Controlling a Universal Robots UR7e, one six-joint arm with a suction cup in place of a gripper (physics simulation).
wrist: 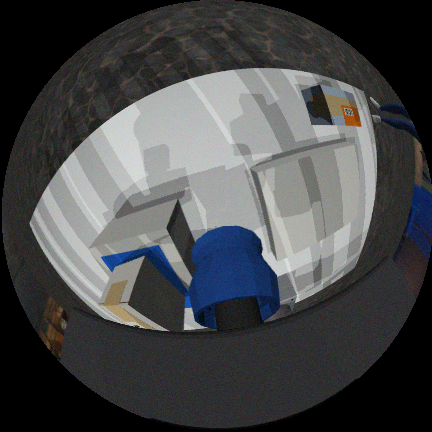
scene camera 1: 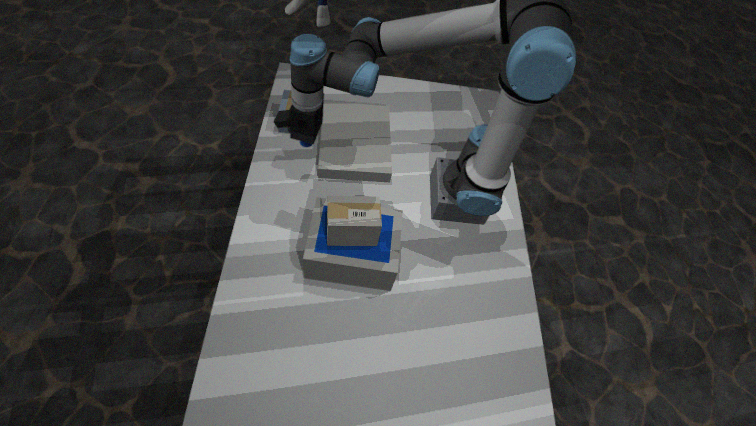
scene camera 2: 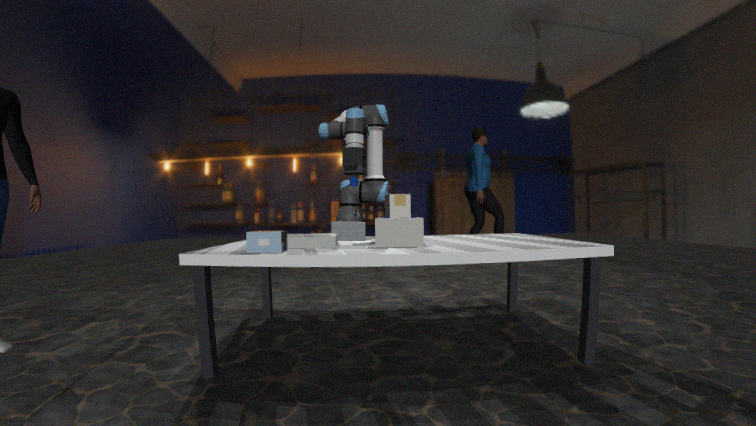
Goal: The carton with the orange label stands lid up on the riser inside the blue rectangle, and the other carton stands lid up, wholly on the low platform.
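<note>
My suction cup point(scene camera 1: 306, 142) point(scene camera 2: 353, 181) point(wrist: 227, 245) is off and bare, in the air left of the low platform point(scene camera 1: 355, 158) point(scene camera 2: 312, 241) point(wrist: 311, 190). The blue-grey carton with the orange label point(scene camera 1: 286, 100) point(scene camera 2: 266, 242) point(wrist: 336, 100) lies on the table beside that platform, apart from it, lid up; the gripper hides much of it in scene camera 1. The other carton point(scene camera 1: 353, 233) point(scene camera 2: 399, 206) point(wrist: 161, 295), pale with tan tape and a barcode, stands lid up on the riser point(scene camera 1: 349, 272) point(scene camera 2: 399, 232) point(wrist: 135, 225), over the blue rectangle point(scene camera 1: 386, 238) point(wrist: 167, 267).
The robot's base block point(scene camera 1: 441, 206) point(scene camera 2: 348, 230) stands on the white table point(scene camera 1: 370, 359) point(scene camera 2: 396, 258) point(wrist: 200, 120), right of the platform and riser in scene camera 1. The platform lies between the orange-labelled carton and the riser.
</note>
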